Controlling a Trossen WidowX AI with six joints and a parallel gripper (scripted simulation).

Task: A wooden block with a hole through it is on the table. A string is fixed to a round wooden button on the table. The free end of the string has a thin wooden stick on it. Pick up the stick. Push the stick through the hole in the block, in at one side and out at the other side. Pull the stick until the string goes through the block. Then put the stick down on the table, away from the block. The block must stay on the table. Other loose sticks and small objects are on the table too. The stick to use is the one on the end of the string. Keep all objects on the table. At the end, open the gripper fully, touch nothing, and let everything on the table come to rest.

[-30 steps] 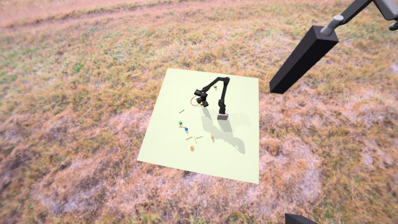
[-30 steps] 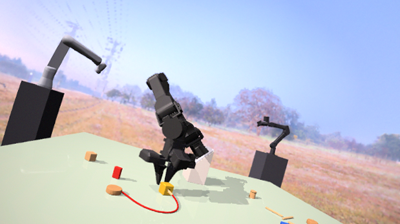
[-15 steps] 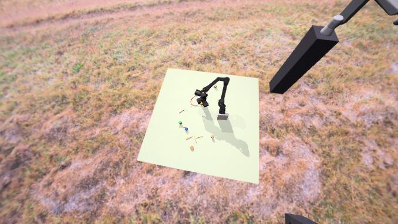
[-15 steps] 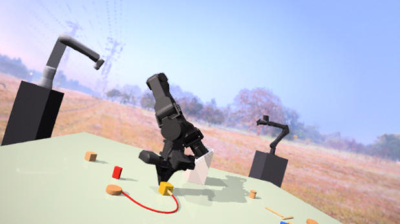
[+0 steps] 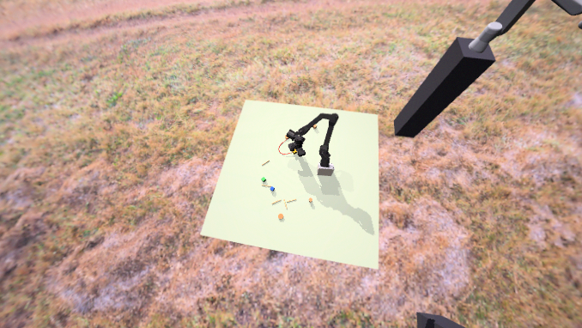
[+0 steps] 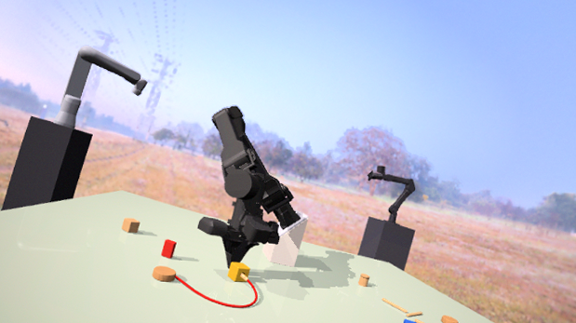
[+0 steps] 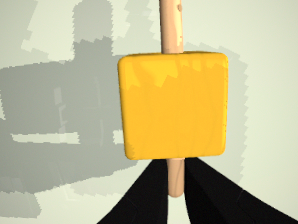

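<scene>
Right now the yellow block is 2 cm ahead of my gripper tip and 1 cm to the left of it. The rest, counted from my gripper tip: thin wooden stick 4 cm ahead, 2 cm to the left; then red block 14 cm to the right, 1 cm above; then wooden cube 26 cm to the right, 12 cm behind.
</scene>
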